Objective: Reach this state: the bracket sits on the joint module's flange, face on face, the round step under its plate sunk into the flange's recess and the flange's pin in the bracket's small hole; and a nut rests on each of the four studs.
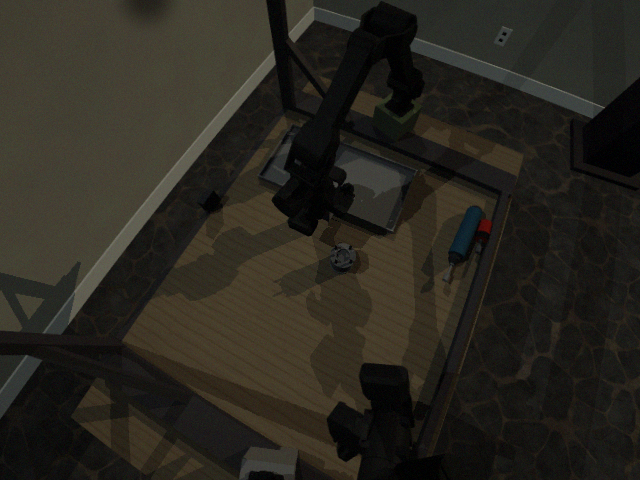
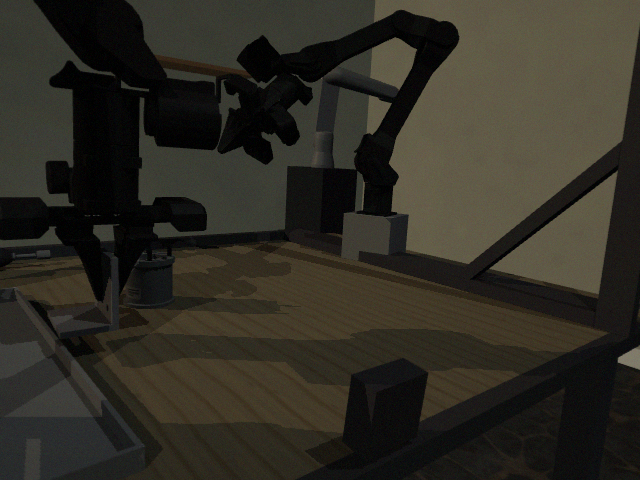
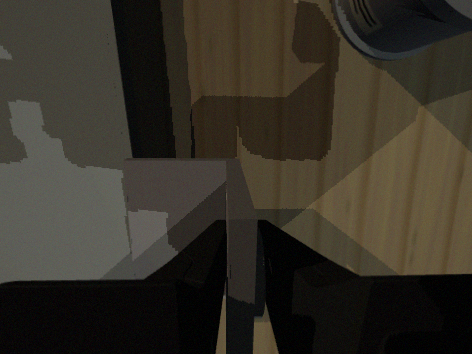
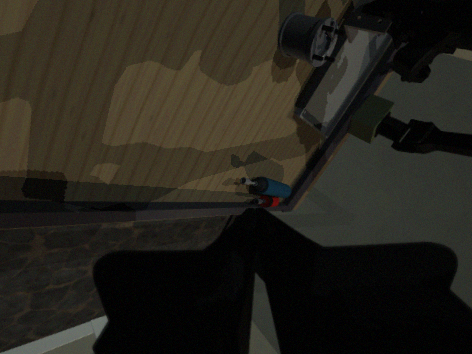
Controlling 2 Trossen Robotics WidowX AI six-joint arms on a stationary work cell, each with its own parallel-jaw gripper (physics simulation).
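Pixels of known places: left gripper, between the fingertips: point(image 1: 320, 214) point(image 2: 107, 298) point(image 3: 240, 230) point(image 4: 363, 12); right gripper, between the fingertips: point(image 2: 219, 151) point(image 4: 254, 216); left arm's base, origin of its link: point(image 1: 399, 106) point(image 4: 381, 124); right arm's base, origin of its link: point(image 2: 376, 213).
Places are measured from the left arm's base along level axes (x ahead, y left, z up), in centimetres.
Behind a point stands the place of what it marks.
The joint module point(image 1: 342, 257) @(x 44.8, y 19.4, z -4.0 cm) point(image 2: 149, 284) @(x 44.4, y 16.4, z -6.3 cm) point(image 3: 410, 32) @(x 44.2, y 16.4, z -6.1 cm) point(image 4: 300, 37) @(x 46.5, y 21.2, z -5.7 cm) stands upright on the table, its dark studs pointing up from the flange. The L-shaped grey bracket point(image 2: 113, 310) @(x 40.7, y 2.7, z -5.0 cm) point(image 3: 175, 180) @(x 36.8, y 7.9, z -6.4 cm) point(image 4: 367, 22) @(x 39.6, y 8.5, z -3.4 cm) is apart from it, beside the tray's edge. My left gripper point(image 2: 110, 297) @(x 40.0, y 7.0, z -5.1 cm) point(image 3: 240, 230) @(x 40.0, y 7.0, z -5.1 cm) points down and is shut on the bracket's upright plate; the other plate reaches out over the tray's edge, a little above it. My right gripper point(image 2: 222, 149) @(x 57.0, y 42.3, z 10.4 cm) point(image 4: 254, 216) @(x 57.0, y 42.3, z 10.4 cm) is shut and empty, high over the table's far side. No nuts can be made out.
A shallow grey tray point(image 1: 372, 178) @(x 19.3, y 8.1, z -9.0 cm) point(image 2: 121, 434) @(x 41.7, y -13.4, z -8.4 cm) point(image 3: 75, 230) @(x 31.9, y 2.8, z -9.0 cm) point(image 4: 327, 87) @(x 25.7, y 12.7, z -9.0 cm) lies beside the module. A blue tool point(image 1: 466, 229) @(x 15.6, y 37.2, z -5.4 cm) point(image 4: 275, 188) @(x 18.8, y 37.9, z -5.5 cm) and a red tool point(image 1: 483, 229) @(x 11.7, y 40.6, z -6.2 cm) point(image 4: 270, 201) @(x 13.4, y 41.0, z -6.4 cm) lie by the table's edge. A dark block point(image 1: 210, 201) @(x 58.3, y -17.3, z -5.3 cm) point(image 2: 390, 403) @(x 57.7, y -19.9, z -5.2 cm) stands at the opposite edge.
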